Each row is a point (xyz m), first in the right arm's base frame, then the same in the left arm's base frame.
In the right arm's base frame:
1: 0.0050 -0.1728 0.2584
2: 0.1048 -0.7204 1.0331
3: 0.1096 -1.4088 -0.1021
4: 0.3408 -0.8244 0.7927
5: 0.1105 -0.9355 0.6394
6: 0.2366 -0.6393 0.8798
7: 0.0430 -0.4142 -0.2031
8: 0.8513 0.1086 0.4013
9: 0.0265 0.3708 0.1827
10: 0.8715 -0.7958 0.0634
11: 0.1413 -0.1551 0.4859
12: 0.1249 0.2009 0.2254
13: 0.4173 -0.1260 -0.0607
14: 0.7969 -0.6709 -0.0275
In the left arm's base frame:
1: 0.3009 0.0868 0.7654
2: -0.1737 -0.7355 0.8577
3: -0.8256 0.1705 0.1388
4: -0.1915 -0.6345 0.5204
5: -0.3762 -0.4192 0.6122
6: -0.0531 -0.6400 0.7035
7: 0.0844 0.4463 0.4546
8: 0.8577 -0.3477 0.2024
9: 0.8181 0.2319 0.8801
10: 0.0136 -0.1967 -0.2416
11: 0.3660 -0.1708 0.7571
12: 0.6928 0.1259 0.7642
13: 0.4849 0.2091 0.2909
14: 0.1045 -0.0645 -0.1809

